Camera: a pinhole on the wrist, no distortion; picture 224 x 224 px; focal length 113.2 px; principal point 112.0 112.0 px. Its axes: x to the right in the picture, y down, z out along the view. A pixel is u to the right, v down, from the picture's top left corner.
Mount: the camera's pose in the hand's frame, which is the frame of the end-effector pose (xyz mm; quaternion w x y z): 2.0 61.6 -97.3 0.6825 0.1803 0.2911 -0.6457
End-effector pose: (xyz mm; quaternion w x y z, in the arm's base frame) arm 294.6 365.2 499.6 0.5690 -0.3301 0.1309 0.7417
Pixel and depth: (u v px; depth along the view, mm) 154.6 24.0 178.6
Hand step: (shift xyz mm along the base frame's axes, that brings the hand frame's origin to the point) 116.8 -34.7 99.8
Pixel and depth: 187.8 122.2 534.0
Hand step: 460.0 321.5 71.4
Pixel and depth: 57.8 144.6 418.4
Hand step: -110.5 344.2 133.5
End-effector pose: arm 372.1 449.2 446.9 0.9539 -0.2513 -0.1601 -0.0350
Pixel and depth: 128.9 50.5 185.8
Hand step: -87.8 -55.7 51.8
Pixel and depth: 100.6 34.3 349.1
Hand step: -254.0 -25.8 197.9
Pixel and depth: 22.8 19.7 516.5
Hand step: -482.9 306.4 389.0
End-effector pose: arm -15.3 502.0 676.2 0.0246 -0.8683 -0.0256 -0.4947
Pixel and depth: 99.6 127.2 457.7
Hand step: 295.4 199.1 -19.0
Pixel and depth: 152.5 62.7 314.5
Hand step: 19.7 239.2 -112.2
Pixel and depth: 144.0 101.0 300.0
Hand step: 69.0 199.4 -19.5
